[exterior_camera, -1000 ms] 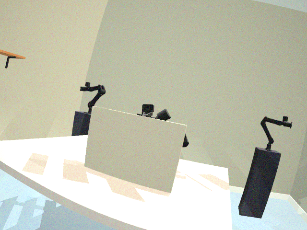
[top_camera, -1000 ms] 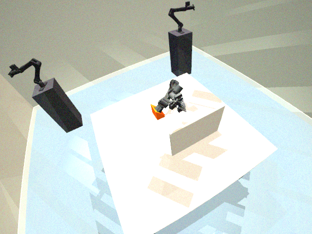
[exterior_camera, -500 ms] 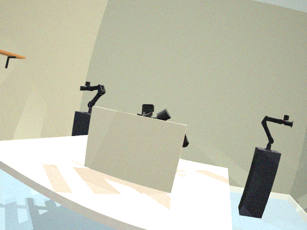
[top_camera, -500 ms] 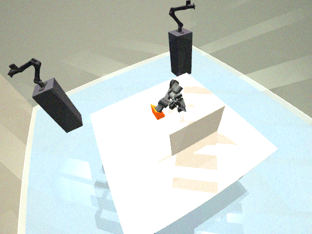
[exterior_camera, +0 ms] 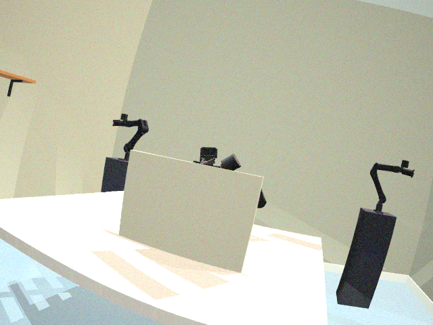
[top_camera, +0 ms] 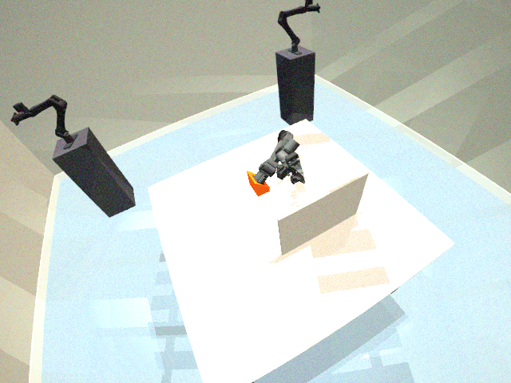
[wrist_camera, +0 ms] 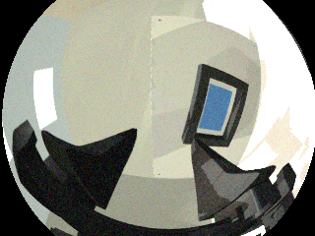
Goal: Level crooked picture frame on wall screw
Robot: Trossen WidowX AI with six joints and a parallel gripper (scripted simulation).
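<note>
Right now my gripper tip is 13 cm short of the picture frame, 11 cm above it and 1 cm to the right of it. Round my gripper tip: wall panel 14 cm ahead, 13 cm below, 1 cm to the left.
</note>
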